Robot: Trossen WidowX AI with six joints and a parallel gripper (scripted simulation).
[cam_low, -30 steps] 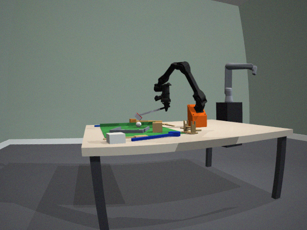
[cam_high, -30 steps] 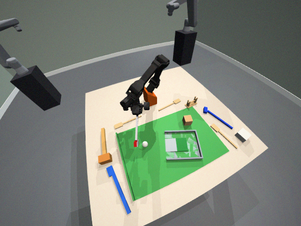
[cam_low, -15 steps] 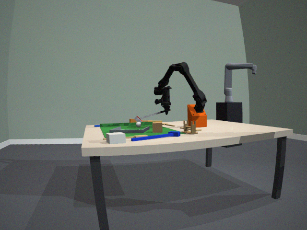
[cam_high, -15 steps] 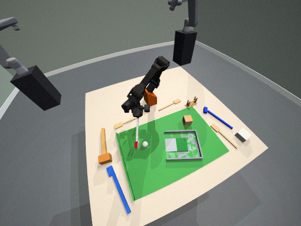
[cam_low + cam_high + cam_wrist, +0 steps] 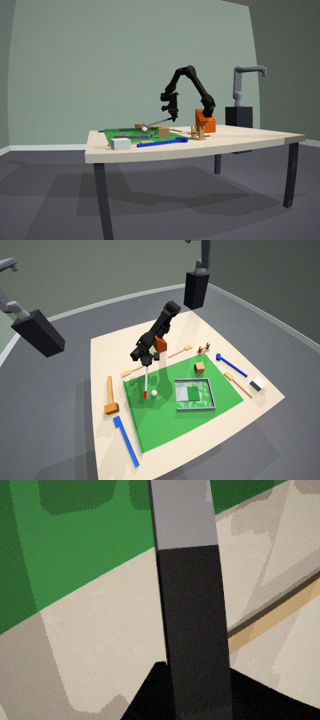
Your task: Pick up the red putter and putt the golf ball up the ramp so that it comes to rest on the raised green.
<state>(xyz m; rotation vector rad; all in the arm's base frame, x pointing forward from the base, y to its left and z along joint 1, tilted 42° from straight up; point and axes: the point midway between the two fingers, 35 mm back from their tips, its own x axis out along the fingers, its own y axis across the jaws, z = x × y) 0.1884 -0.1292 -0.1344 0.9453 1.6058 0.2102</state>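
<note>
The red putter is 110 mm ahead of my gripper tip and 50 mm to the right of it. The rest, counted from my gripper tip: wooden cube: 340 mm to the left, 200 mm ahead, 40 mm below; grey-walled frame: 340 mm ahead, 210 mm to the left, 70 mm below; white golf ball: 210 mm ahead, 50 mm to the right, 50 mm below.
</note>
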